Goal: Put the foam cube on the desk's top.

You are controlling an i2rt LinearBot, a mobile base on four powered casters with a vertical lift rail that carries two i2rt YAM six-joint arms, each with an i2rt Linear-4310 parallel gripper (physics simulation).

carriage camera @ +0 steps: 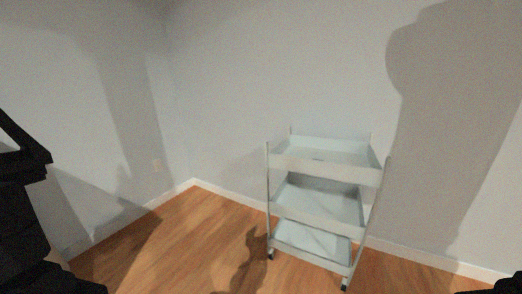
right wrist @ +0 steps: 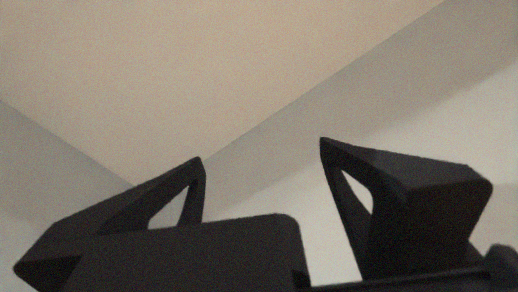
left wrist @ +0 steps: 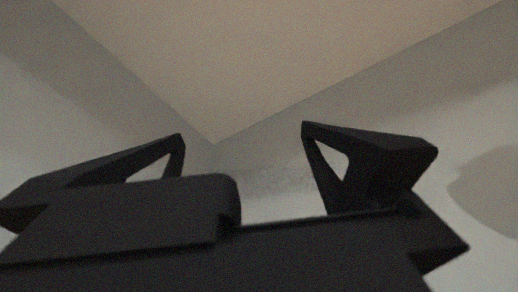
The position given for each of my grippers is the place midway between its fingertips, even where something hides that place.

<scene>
I see my left gripper [left wrist: 242, 133], my right gripper [right wrist: 260, 156] and a pale grey three-shelf cart [carriage camera: 319, 217].
The right wrist view does not show the pale grey three-shelf cart: it is out of frame. The left wrist view does not show the pale grey three-shelf cart: it is out of frame.
</scene>
